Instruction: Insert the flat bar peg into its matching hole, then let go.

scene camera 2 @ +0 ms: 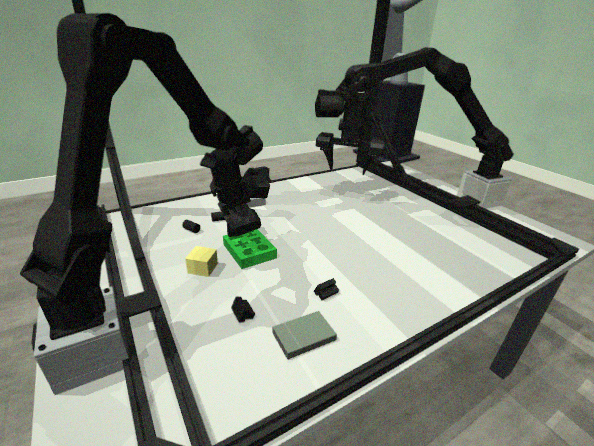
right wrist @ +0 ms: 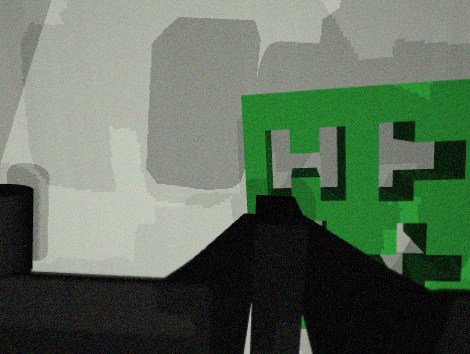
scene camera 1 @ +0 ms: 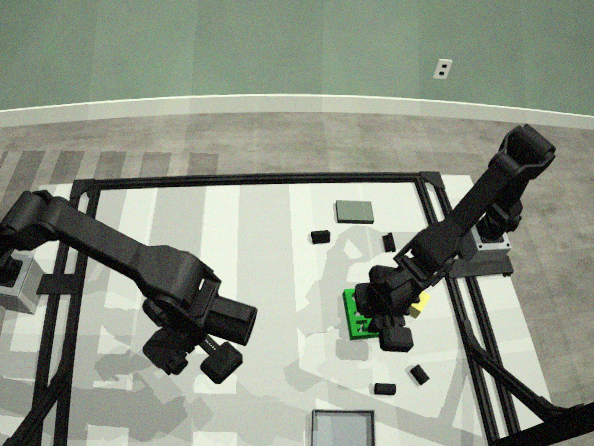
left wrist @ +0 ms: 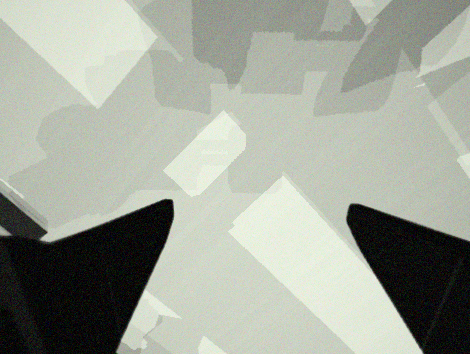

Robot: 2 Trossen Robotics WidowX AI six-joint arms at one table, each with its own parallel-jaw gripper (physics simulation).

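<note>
The green hole block (scene camera 1: 348, 315) (scene camera 2: 257, 261) (right wrist: 360, 107) lies on the table, with H-shaped and other cut-outs in its top. My right gripper (right wrist: 273, 227) is over the block, shut on the flat bar peg. The black end of the peg (right wrist: 276, 204) shows between the fingertips in the right wrist view, below the H-shaped hole near the block's left edge. The fingers hide the area under the peg, so I cannot tell its height or whether it touches a hole. My left gripper (scene camera 2: 347, 170) (left wrist: 259, 209) is open and empty above the table, far from the block.
A yellow block (scene camera 1: 421, 305) (scene camera 2: 201, 261) stands beside the green block. Several loose black pegs lie around, including one (scene camera 1: 385, 388) (right wrist: 15, 230) near the tray (scene camera 1: 343, 412). A grey-green slab (scene camera 1: 354, 212) (scene camera 2: 304, 334) lies flat. Black rails (scene camera 1: 260, 178) frame the table.
</note>
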